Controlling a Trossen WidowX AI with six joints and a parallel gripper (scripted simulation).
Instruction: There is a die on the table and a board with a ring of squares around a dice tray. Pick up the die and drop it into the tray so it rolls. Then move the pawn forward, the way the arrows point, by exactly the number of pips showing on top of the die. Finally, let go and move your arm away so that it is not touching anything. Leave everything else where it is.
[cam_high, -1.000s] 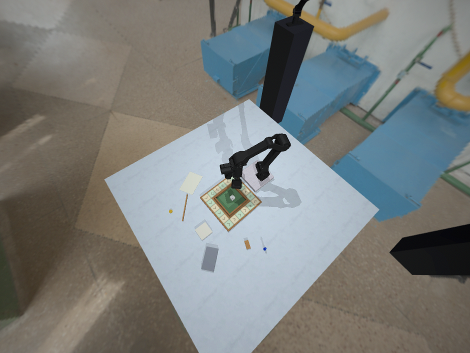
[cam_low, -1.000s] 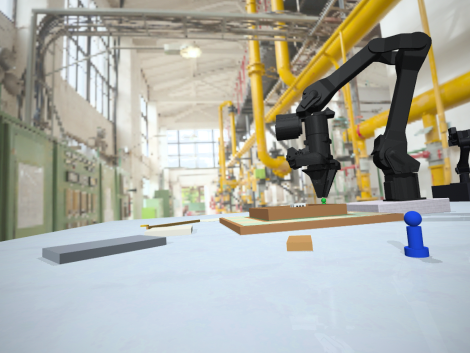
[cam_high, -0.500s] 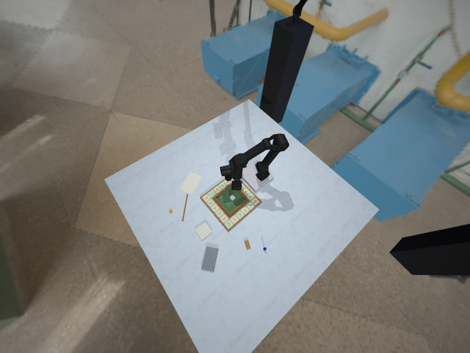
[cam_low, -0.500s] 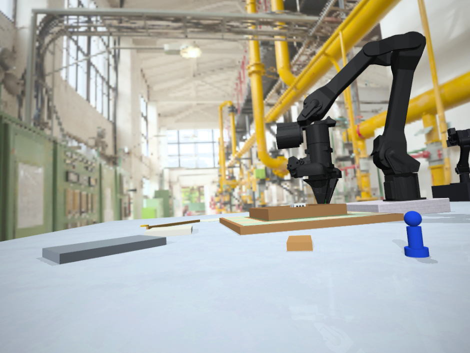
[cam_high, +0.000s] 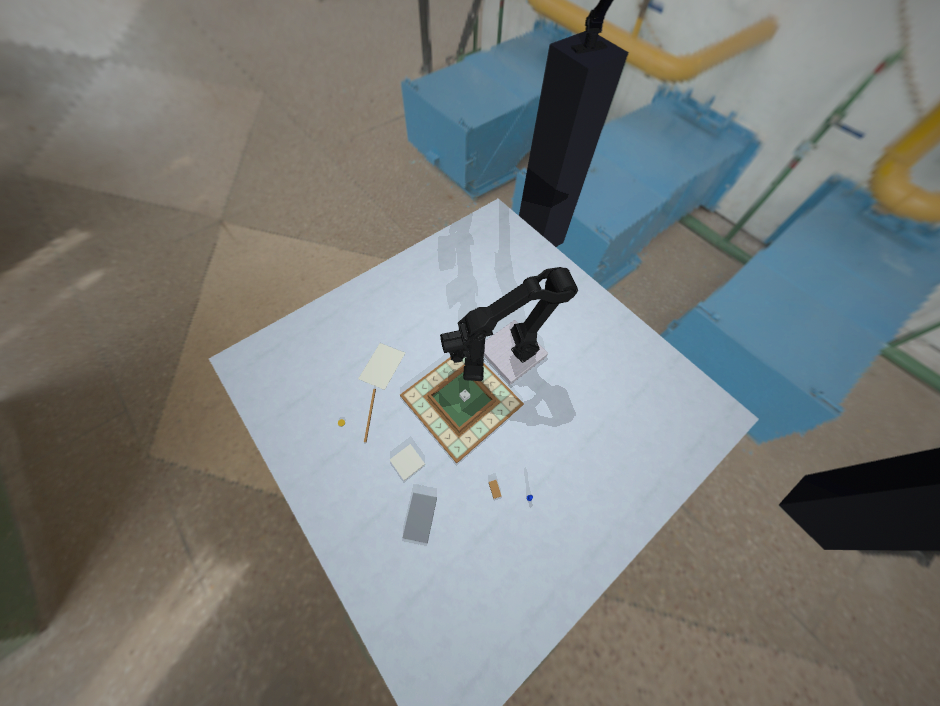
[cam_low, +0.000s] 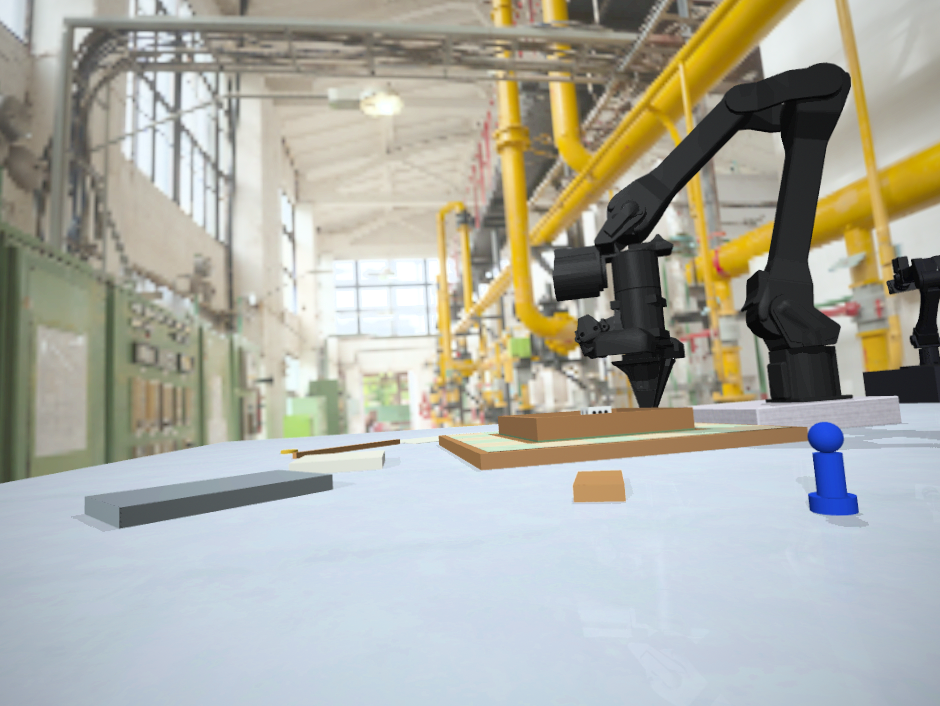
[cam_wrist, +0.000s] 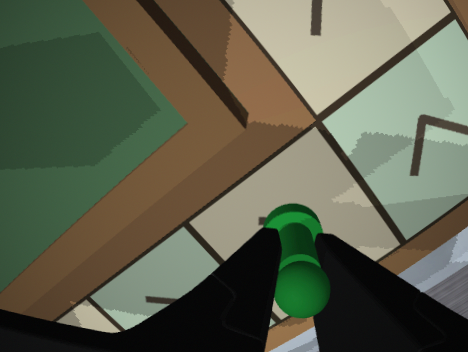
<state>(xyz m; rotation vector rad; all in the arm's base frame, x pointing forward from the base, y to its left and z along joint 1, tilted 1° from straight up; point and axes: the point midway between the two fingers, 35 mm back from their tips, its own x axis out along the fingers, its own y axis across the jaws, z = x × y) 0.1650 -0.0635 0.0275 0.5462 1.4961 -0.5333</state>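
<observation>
Now: the green dice tray 10 cm ahead of my gripper tip, 8 cm to the left of it and 1 cm below it. Round my gripper tip: cream card (25 cm ahead, 18 cm to the right, 2 cm below); thin wooden stick (37 cm ahead, 5 cm to the right, 2 cm below); green pawn (1 cm above).
</observation>
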